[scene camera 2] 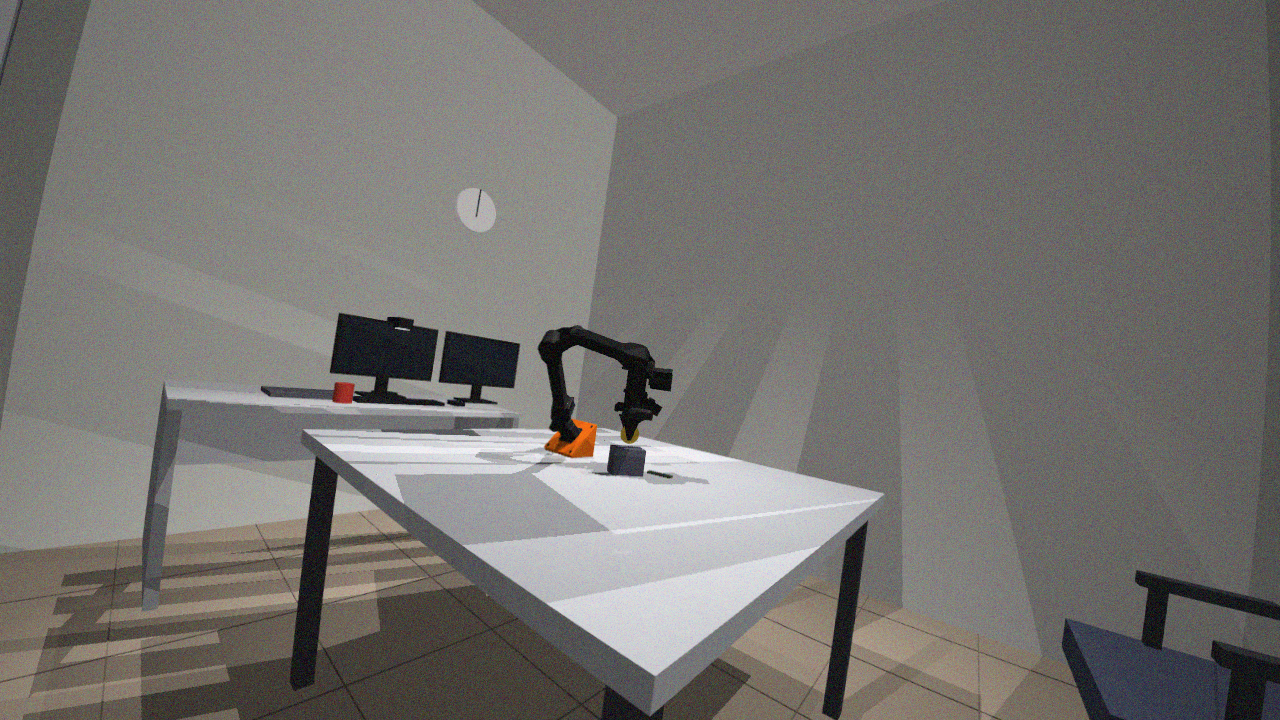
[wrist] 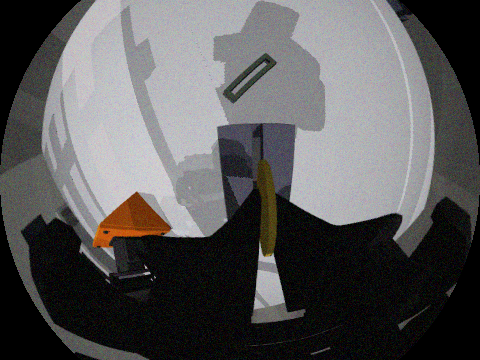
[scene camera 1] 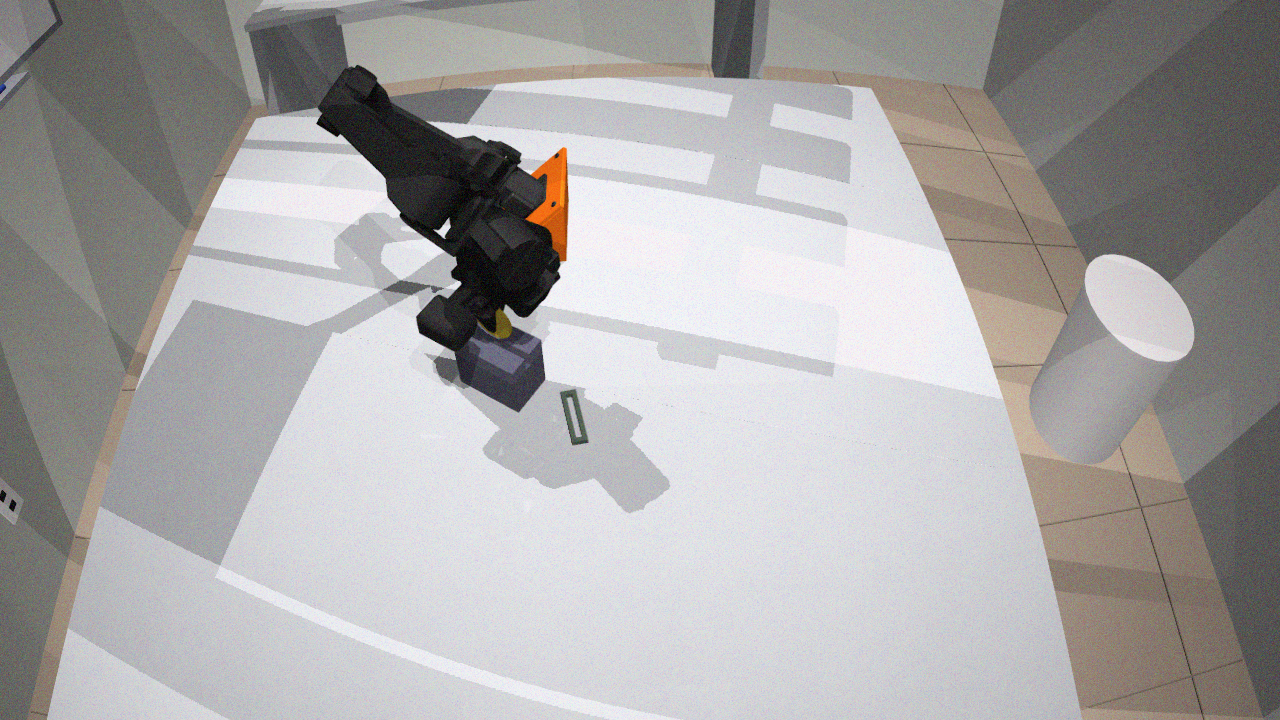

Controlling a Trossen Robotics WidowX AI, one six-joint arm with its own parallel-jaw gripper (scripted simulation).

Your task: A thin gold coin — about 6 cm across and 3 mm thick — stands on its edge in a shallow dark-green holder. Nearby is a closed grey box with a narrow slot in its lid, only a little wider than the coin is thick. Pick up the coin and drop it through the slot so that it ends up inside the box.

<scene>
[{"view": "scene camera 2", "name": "gripper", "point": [628, 440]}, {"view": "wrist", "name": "gripper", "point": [260, 194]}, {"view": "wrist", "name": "gold coin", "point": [268, 218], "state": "held by the gripper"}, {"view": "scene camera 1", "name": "gripper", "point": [493, 329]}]
</scene>
